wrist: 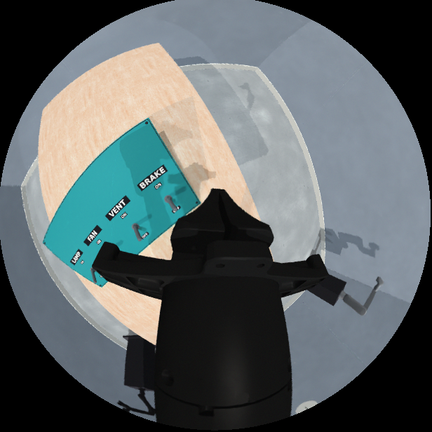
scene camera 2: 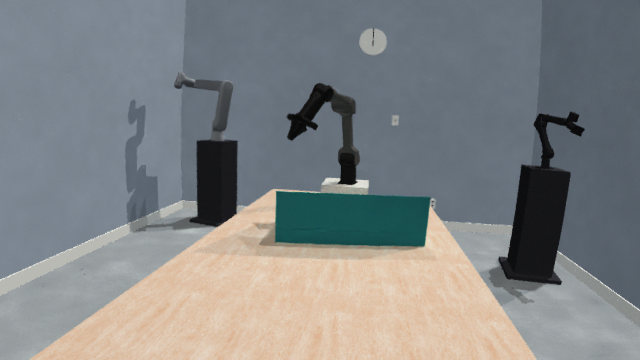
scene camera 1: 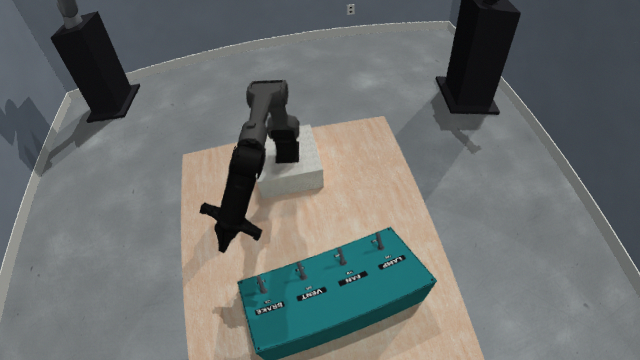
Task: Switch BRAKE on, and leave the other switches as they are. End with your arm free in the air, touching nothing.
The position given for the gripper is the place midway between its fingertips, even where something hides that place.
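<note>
A teal switch box (wrist: 127, 184) is visible in the robot's scene. The gripper (wrist: 216, 197) appears in the wrist view as well, and scene camera 1 also shows the gripper (scene camera 1: 222, 249).
</note>
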